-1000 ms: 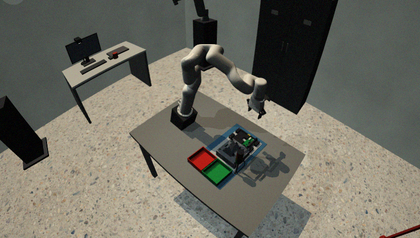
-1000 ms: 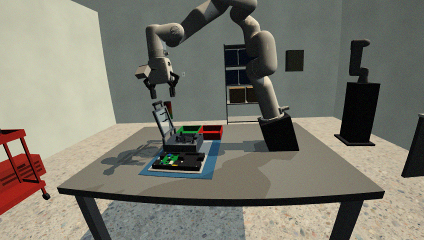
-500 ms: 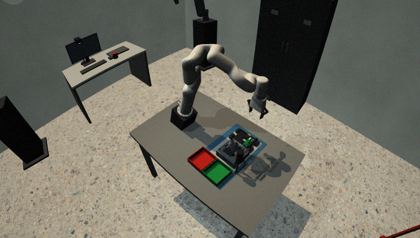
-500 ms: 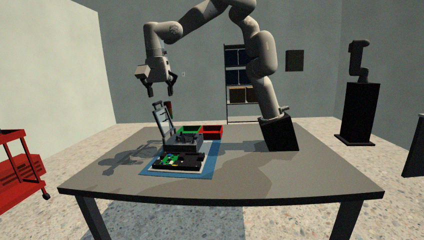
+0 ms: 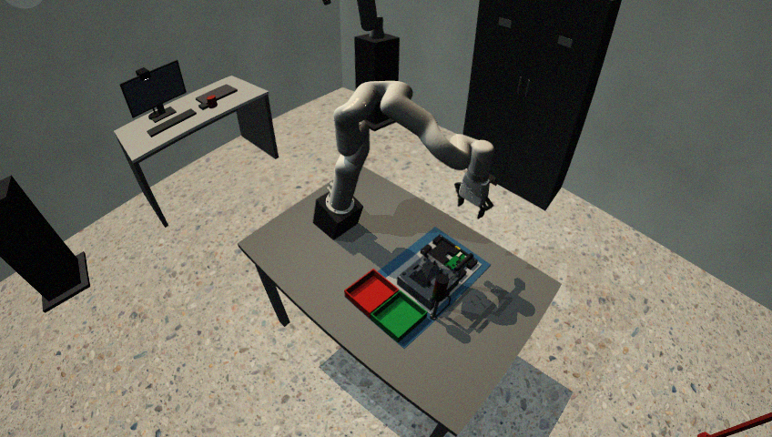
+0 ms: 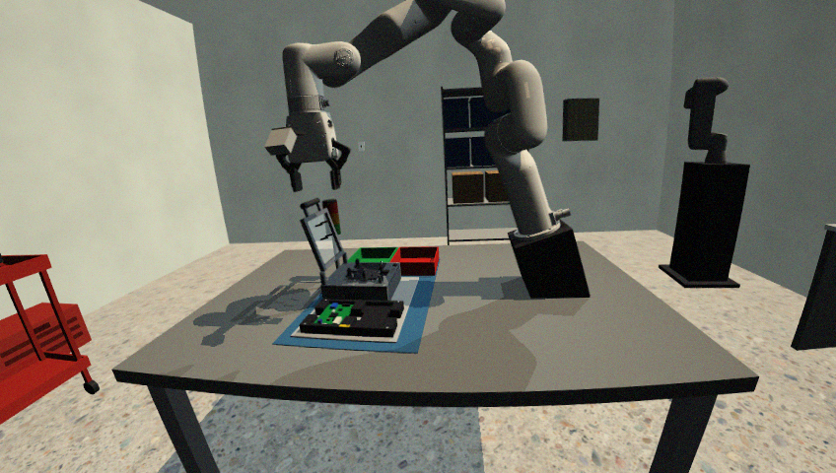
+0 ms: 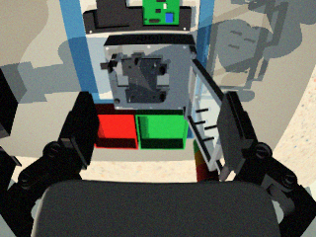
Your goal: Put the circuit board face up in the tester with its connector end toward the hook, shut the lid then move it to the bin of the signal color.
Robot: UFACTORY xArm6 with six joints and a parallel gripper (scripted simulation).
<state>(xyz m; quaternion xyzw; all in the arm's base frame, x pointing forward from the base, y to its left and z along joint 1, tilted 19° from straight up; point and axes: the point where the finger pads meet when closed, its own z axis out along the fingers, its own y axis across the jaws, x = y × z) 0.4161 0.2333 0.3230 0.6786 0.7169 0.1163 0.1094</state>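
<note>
Now: hand 310 mm above the green circuit board. The rest, counted from my hand: tester lid (100 mm ahead, 160 mm to the right, 150 mm below); tester plate (20 mm behind, 160 mm to the right, 260 mm below); black latch hook (90 mm behind, 120 mm to the right, 240 mm below).
</note>
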